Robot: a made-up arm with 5 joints.
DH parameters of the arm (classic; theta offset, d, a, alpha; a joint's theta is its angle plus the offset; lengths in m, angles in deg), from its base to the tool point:
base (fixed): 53.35 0 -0.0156 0
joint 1: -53.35 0.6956 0.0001 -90
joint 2: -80.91 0 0.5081 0
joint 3: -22.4 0 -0.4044 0
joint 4: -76.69 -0.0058 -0.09 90
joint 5: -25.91 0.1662 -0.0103 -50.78
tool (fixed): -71.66 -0.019 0 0
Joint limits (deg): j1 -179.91..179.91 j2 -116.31..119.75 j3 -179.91..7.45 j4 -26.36..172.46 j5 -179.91..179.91
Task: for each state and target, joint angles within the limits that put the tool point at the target. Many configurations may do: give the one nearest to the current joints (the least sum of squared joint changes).
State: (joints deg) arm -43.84 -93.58 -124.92 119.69 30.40
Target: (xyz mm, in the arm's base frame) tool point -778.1 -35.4 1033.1
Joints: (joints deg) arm 0.12 -98.72 -131.37 116.14 30.75
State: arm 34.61 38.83 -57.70 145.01 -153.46
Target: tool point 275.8 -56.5 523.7
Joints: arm -10.55 66.28 -44.28 130.32 -153.73
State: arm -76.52 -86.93 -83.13 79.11 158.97
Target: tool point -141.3 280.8 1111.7
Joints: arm -66.39 -100.64 -63.52 90.52 158.28
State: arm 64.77 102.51 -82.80 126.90 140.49
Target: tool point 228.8 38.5 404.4
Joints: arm 14.48 87.54 -50.66 132.49 136.86
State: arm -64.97 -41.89 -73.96 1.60 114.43
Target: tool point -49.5 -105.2 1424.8
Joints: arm -103.39 -52.51 -60.48 4.82 109.71
